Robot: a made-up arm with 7 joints.
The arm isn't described. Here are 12 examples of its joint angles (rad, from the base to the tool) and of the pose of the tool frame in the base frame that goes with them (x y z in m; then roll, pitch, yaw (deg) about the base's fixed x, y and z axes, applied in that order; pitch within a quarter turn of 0, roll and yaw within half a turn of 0).
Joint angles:
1: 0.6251 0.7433 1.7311 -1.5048 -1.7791 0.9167 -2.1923
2: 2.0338 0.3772 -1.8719 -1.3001 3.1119 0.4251 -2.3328
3: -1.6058 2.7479 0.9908 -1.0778 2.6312 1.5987 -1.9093
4: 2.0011 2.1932 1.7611 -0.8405 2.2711 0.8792 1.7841
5: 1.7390 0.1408 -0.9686 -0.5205 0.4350 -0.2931 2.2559
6: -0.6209 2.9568 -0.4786 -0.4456 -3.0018 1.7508 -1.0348
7: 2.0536 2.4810 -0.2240 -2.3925 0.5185 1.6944 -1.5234
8: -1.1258 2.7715 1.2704 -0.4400 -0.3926 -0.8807 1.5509
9: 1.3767 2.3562 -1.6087 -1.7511 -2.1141 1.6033 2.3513
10: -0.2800 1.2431 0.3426 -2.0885 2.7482 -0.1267 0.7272
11: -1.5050 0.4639 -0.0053 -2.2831 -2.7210 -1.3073 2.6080
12: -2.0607 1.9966 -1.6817 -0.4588 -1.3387 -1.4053 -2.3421
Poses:
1: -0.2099 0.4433 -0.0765 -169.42 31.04 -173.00
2: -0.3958 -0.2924 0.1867 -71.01 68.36 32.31
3: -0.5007 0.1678 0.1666 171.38 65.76 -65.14
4: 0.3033 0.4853 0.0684 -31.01 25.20 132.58
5: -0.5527 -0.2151 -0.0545 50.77 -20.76 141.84
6: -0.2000 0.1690 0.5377 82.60 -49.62 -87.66
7: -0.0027 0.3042 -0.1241 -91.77 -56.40 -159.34
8: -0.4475 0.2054 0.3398 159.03 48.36 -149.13
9: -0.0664 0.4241 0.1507 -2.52 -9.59 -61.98
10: 0.2493 0.2986 0.0362 -134.06 17.63 47.68
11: 0.2892 -0.0385 0.1953 126.07 -12.97 -143.33
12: 0.0646 0.5511 0.2222 -43.29 -6.48 111.44
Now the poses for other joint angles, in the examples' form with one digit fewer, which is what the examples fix.
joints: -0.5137 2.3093 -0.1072 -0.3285 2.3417 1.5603 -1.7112
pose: -0.032 0.441 0.407 65.9 -28.9 -63.2
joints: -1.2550 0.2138 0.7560 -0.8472 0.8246 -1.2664 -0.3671
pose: 0.572 0.063 -0.028 -112.2 -0.7 -170.4
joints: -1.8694 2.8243 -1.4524 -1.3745 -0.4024 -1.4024 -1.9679
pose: -0.211 0.453 0.128 -80.9 32.4 83.7
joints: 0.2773 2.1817 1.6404 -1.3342 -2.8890 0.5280 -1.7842
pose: 0.080 0.248 0.452 129.9 -7.3 177.3
